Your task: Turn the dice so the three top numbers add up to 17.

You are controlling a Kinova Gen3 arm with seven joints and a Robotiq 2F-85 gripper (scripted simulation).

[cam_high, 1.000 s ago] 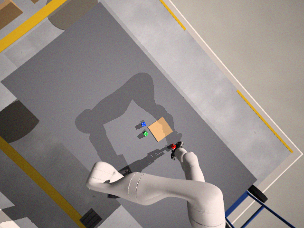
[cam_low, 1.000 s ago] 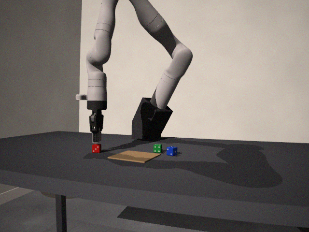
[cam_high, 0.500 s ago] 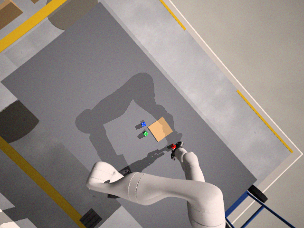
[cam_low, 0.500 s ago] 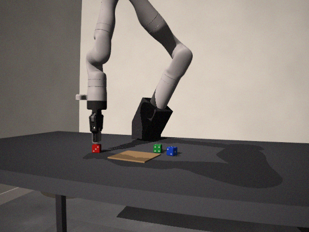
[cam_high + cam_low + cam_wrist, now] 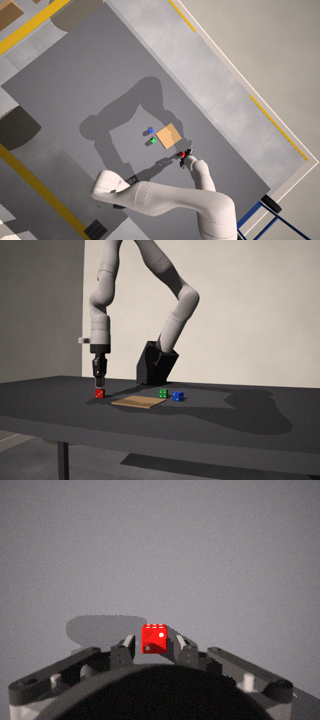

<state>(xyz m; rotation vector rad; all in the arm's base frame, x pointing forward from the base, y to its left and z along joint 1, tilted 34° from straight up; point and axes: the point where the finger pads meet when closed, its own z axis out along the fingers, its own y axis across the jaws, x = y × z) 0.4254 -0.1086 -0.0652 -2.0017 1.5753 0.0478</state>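
Right now the red die is 40 mm below my hand. Round my hand: green die: 100 mm behind, 220 mm to the left, 40 mm below; tan mat: 10 mm ahead, 170 mm to the left, 50 mm below; blue die: 60 mm behind, 280 mm to the left, 40 mm below.
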